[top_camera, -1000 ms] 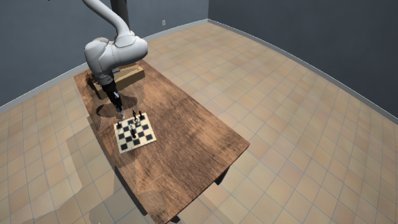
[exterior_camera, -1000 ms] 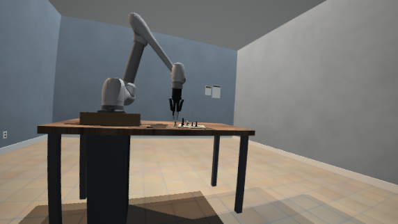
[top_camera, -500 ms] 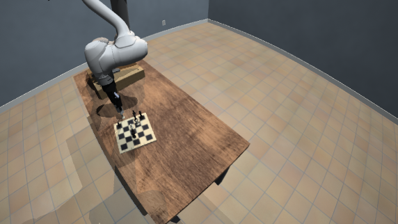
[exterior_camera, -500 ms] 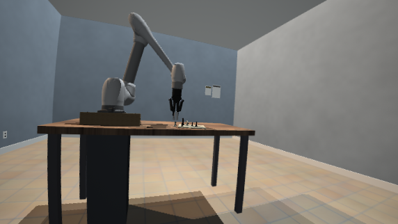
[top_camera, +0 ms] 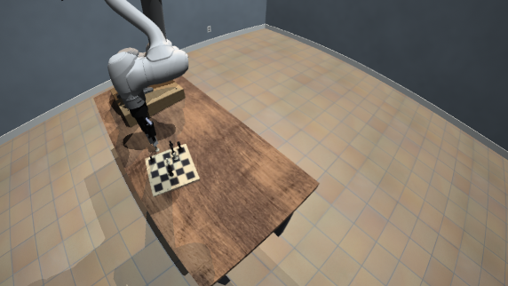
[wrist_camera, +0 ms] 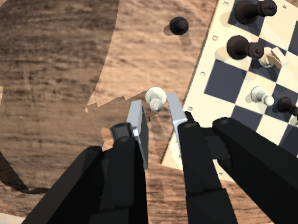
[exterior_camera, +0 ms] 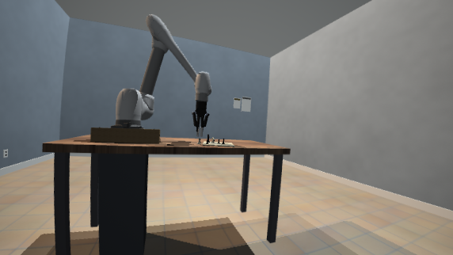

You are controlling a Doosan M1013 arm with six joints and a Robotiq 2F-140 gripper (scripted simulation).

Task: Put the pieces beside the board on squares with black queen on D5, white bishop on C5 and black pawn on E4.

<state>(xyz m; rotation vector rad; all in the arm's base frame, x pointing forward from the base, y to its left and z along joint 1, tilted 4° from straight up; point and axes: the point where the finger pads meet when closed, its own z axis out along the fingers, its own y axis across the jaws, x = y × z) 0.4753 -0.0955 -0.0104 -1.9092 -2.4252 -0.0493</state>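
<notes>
The white piece is 110 mm ahead of my hand, 60 mm below it and 10 mm to the left of it. From my hand the other things lie so: chessboard: 140 mm ahead, 80 mm below; then white chess piece: 120 mm ahead, 60 mm below, 50 mm to the left.
</notes>
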